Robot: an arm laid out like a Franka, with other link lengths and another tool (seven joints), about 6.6 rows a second.
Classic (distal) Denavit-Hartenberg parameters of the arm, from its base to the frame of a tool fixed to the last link. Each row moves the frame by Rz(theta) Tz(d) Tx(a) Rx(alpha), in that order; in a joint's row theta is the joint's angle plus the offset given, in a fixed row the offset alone. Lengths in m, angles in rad.
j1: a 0  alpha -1.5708  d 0.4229  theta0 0
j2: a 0  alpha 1.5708  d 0  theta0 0
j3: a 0.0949  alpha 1.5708  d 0.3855  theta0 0
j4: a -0.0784  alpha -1.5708  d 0  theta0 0
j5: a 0  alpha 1.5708  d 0.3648  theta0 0
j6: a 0.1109  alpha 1.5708  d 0  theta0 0
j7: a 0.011  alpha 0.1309  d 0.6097  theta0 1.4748
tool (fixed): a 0  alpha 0  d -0.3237  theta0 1.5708
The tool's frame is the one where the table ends.
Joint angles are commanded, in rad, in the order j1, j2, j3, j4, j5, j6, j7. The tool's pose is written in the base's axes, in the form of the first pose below.
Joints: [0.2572, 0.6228, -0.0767, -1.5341, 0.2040, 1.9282, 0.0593]
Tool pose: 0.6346 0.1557 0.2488 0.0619 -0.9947 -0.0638 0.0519
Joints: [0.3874, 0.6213, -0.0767, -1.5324, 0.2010, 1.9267, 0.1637]
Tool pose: 0.6077 0.2403 0.2511 0.0766 -0.9942 -0.0496 0.0571
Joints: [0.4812, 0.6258, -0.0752, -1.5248, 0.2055, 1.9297, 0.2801]
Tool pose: 0.5827 0.3040 0.2518 0.0659 -0.9953 -0.0388 0.0588
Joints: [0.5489, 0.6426, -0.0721, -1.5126, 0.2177, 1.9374, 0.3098]
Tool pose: 0.5623 0.3502 0.2456 0.0830 -0.9939 -0.0394 0.0609
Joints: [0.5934, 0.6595, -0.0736, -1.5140, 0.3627, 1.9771, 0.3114]
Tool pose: 0.5420 0.4085 0.2405 0.0621 -0.9908 -0.0963 0.0724
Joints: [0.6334, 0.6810, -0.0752, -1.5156, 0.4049, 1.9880, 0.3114]
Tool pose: 0.5217 0.4364 0.2279 0.0673 -0.9884 -0.1062 0.0851
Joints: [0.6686, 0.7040, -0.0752, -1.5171, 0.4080, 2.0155, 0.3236]
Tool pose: 0.5090 0.4552 0.2120 0.0742 -0.9884 -0.1018 0.0851
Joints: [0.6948, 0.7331, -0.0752, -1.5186, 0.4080, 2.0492, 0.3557]
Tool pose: 0.5002 0.4688 0.1919 0.0671 -0.9897 -0.0938 0.0844
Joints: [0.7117, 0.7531, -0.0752, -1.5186, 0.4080, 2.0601, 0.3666]
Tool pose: 0.4914 0.4758 0.1784 0.0682 -0.9899 -0.0877 0.0885
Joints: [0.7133, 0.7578, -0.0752, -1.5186, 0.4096, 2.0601, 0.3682]
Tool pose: 0.4896 0.4762 0.1753 0.0674 -0.9898 -0.0866 0.0908
